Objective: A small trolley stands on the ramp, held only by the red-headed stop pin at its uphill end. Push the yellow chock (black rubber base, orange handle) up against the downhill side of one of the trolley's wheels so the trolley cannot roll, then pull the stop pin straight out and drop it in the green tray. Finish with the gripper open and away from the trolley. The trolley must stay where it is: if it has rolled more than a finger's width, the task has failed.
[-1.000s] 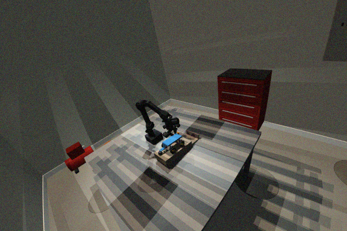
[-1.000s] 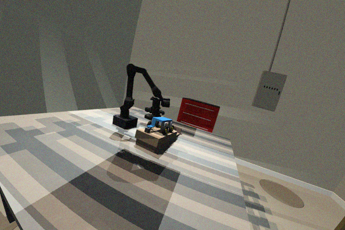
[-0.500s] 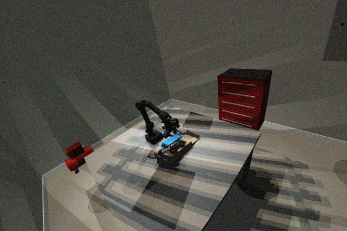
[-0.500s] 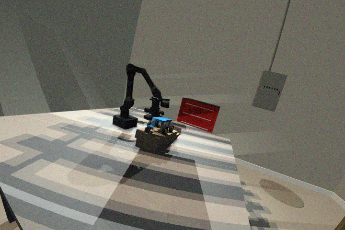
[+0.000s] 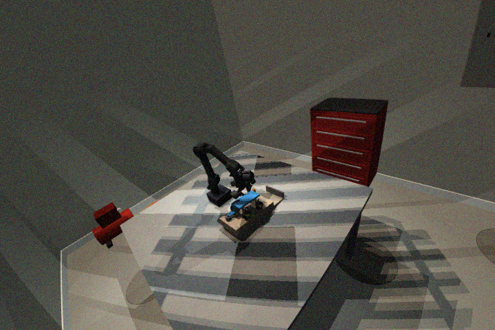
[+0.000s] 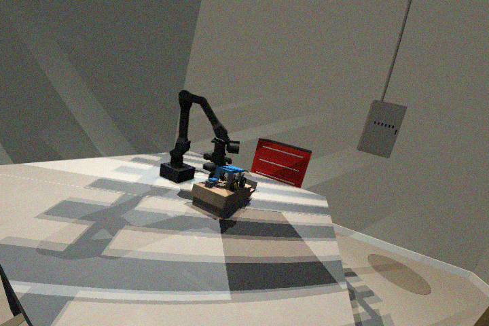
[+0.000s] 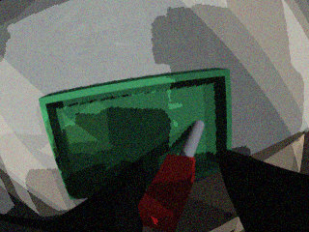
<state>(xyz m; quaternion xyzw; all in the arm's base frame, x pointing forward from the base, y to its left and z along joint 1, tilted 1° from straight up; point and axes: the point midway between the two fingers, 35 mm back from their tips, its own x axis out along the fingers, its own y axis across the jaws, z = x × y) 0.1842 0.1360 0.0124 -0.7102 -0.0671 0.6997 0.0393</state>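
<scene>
My gripper tip is right at the red-headed stop pin. The rest, counted from my gripper tip: yellow chock: 70 mm ahead, 30 mm above; then green tray: 60 mm below, 20 mm to the right; then ramp: 140 mm ahead, 100 mm to the right.
</scene>
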